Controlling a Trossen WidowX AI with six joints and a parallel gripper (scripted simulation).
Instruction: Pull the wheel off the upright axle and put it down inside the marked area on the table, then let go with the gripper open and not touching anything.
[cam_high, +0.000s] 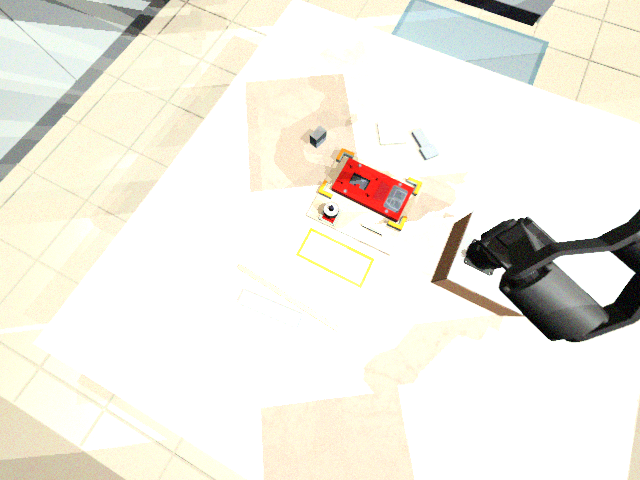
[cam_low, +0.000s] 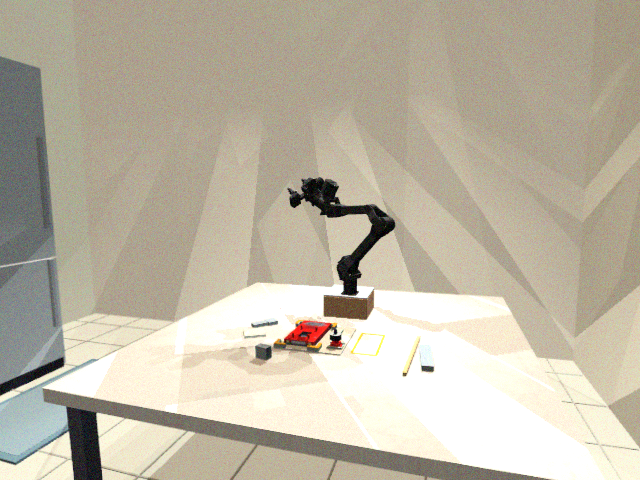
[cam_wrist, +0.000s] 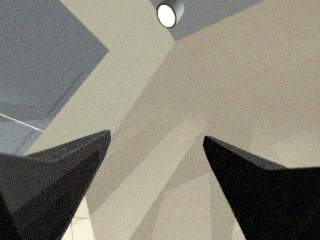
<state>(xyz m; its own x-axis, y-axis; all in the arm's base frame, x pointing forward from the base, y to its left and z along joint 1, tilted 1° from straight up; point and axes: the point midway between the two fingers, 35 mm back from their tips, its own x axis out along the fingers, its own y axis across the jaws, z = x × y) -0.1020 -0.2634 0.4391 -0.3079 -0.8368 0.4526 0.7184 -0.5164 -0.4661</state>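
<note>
The wheel lies 470 mm ahead of my gripper tip, 330 mm to the left of it and 510 mm below it. The rest, counted from my gripper tip: wooden stick 470 mm ahead, 580 mm to the left, 550 mm below; then small grey cube 620 mm ahead, 140 mm to the left, 530 mm below.
</note>
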